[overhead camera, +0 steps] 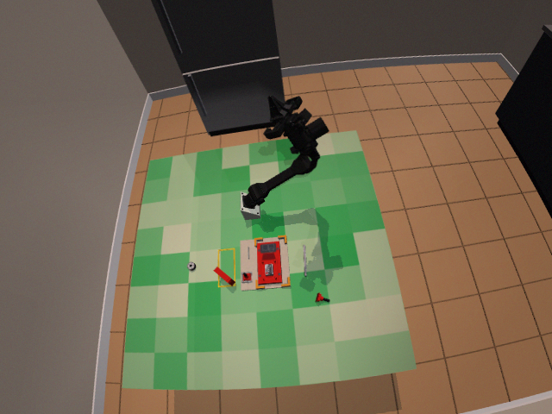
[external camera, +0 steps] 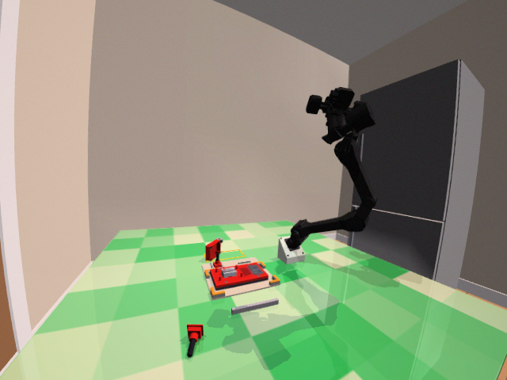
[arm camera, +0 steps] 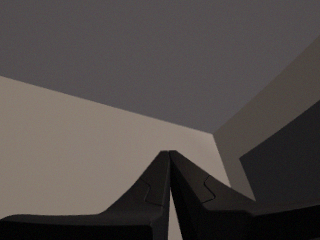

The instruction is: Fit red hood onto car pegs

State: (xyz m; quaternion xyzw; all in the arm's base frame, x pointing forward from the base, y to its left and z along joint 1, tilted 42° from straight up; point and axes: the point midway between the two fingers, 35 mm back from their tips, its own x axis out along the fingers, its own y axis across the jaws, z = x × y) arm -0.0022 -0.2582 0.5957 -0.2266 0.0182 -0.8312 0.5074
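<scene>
Right now my gripper tip is 320 mm short of the red hood, 350 mm to the left of it and 680 mm above it. Round my gripper tip: small wheel 230 mm ahead, 520 mm to the right, 710 mm below; grey bar 300 mm ahead, 30 mm to the left, 710 mm below; grey engine block 320 mm ahead, 130 mm to the right, 690 mm below.
</scene>
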